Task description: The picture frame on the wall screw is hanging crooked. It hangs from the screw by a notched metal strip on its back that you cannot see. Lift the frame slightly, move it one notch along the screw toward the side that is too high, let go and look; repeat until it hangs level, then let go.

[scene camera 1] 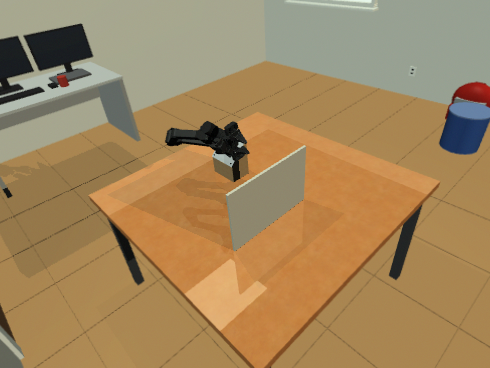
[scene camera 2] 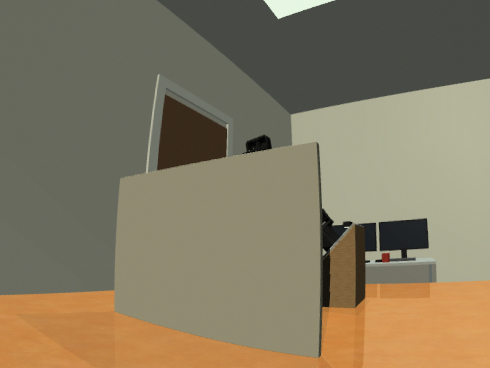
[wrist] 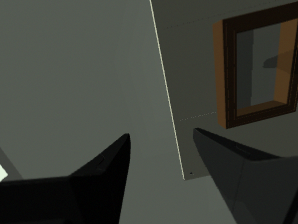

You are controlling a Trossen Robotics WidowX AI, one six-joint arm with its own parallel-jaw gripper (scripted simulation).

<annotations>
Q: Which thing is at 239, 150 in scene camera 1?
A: My gripper.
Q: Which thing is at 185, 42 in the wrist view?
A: A wall panel.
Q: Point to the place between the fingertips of my gripper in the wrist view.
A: At 161, 135
</annotations>
